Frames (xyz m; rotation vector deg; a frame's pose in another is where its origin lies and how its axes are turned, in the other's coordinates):
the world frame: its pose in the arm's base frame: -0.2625 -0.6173 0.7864 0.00 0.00 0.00
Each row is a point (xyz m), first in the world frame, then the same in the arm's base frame.
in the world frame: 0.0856 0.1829 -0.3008
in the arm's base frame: -0.1769 -0.4344 0.4856
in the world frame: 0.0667 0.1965 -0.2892
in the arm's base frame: -0.1958 -0.4208 0.4972
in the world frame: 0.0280 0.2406 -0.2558
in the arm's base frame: -0.2345 -0.3767 0.5306
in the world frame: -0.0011 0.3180 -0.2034
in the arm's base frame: -0.2636 -0.2993 0.5830
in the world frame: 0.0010 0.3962 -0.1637
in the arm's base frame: -0.2615 -0.2211 0.6227
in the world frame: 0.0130 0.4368 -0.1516
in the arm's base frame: -0.2495 -0.1805 0.6348
